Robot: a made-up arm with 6 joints.
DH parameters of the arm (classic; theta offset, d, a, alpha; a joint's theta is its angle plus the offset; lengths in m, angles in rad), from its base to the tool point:
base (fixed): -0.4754 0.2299 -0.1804 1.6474
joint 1: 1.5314 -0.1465 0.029 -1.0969
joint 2: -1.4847 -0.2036 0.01 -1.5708
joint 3: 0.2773 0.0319 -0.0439 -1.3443
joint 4: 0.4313 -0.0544 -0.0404 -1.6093
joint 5: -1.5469 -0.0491 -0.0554 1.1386
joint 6: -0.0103 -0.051 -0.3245 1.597
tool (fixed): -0.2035 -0.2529 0 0
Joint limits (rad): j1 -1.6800..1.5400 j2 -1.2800..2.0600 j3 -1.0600..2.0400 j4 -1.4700..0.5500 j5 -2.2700..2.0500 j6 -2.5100..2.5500
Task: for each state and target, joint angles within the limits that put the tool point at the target. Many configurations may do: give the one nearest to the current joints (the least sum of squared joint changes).
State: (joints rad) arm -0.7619 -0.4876 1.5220 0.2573 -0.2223 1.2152
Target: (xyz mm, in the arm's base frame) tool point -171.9 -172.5 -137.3
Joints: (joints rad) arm -0.8679 -0.6199 1.0771 0.1216 -0.0475 1.0268
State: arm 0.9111 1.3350 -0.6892 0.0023 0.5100 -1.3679
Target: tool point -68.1 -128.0 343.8
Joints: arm 0.8921 1.7199 -0.6567 -0.0013 0.6324 -0.8006
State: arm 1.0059 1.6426 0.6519 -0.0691 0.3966 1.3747
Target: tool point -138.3 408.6 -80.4
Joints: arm 1.1979 2.0318 -0.1616 -0.0327 -0.2184 1.4196
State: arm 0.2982 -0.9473 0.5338 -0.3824 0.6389 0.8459
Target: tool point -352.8 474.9 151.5
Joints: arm 0.3693 -0.8582 0.2063 -0.8040 0.9542 0.4472
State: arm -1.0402 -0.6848 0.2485 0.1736 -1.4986 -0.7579
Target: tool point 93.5 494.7 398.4
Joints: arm -0.7509 -0.6088 0.5046 0.3485 -1.7538 -1.0626
